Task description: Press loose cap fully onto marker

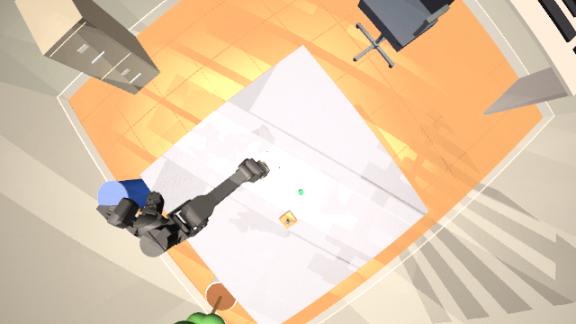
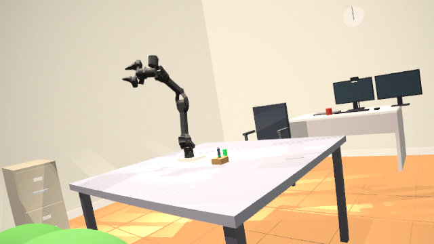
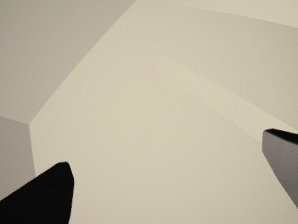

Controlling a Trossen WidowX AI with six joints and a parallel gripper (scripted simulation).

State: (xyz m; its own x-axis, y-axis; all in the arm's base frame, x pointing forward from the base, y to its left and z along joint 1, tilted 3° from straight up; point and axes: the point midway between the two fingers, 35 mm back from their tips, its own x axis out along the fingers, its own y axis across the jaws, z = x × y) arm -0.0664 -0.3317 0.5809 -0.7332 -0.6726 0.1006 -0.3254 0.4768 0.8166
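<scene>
Right now my gripper tip is 59 cm above the green cap, 44 cm to the right of it and 32 cm short of it. Round my gripper tip: tan holder block 60 cm below, 42 cm ahead, 30 cm to the left.
</scene>
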